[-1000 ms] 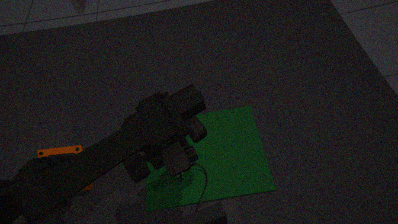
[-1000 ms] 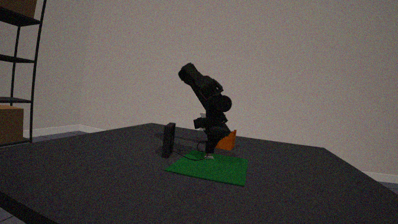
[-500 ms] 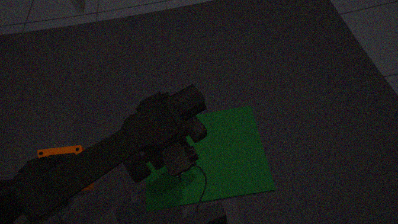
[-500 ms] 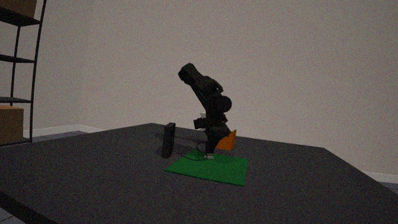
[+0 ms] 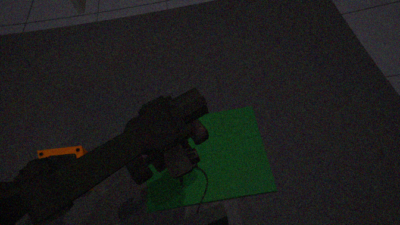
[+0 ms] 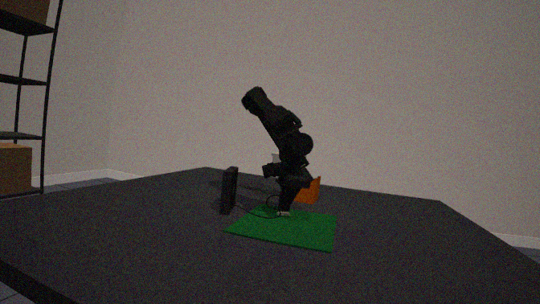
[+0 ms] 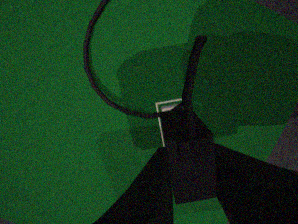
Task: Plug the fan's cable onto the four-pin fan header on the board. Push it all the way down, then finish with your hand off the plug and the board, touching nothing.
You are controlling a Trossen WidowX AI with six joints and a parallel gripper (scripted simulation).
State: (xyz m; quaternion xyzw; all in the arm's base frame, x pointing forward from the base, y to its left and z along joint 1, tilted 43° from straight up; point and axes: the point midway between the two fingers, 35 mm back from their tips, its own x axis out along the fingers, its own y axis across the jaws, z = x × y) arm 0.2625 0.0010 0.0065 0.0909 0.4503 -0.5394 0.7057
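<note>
The white four-pin header is 3 cm below my gripper tip. The rest, counted from my gripper tip: dark fan plug: 1 cm above; then black fan: 5 cm ahead, 15 cm to the right, 3 cm above; then green board: 7 cm ahead, 3 cm to the left, 4 cm below.
</note>
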